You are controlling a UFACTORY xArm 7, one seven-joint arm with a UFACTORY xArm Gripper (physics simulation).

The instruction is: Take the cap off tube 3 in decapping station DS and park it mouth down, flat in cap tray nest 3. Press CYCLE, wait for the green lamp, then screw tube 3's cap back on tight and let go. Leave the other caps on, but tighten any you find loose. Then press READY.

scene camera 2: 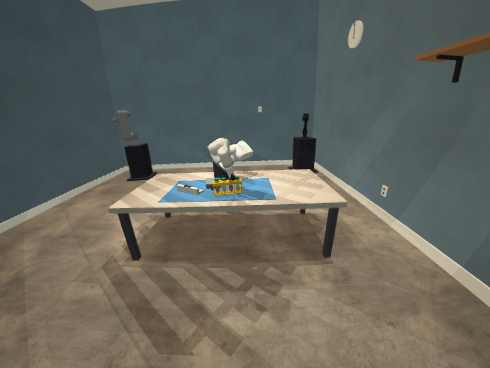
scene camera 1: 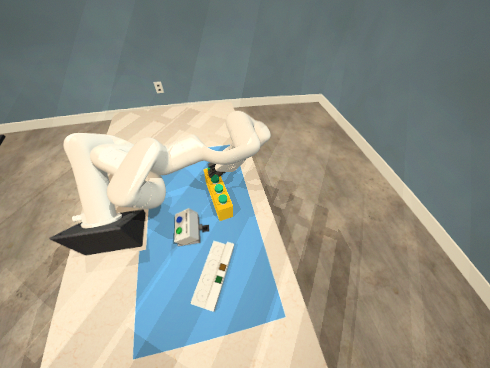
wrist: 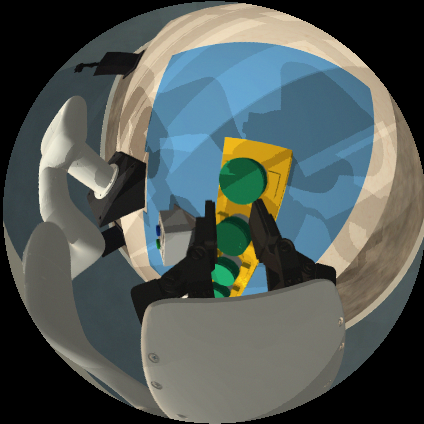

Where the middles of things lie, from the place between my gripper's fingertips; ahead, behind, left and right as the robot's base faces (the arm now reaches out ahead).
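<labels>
My hand's sitting 7 cm above the grey button box (scene camera 1: pixel 190 234), and it's 16 cm to the left of the box and 14 cm past it.
</labels>
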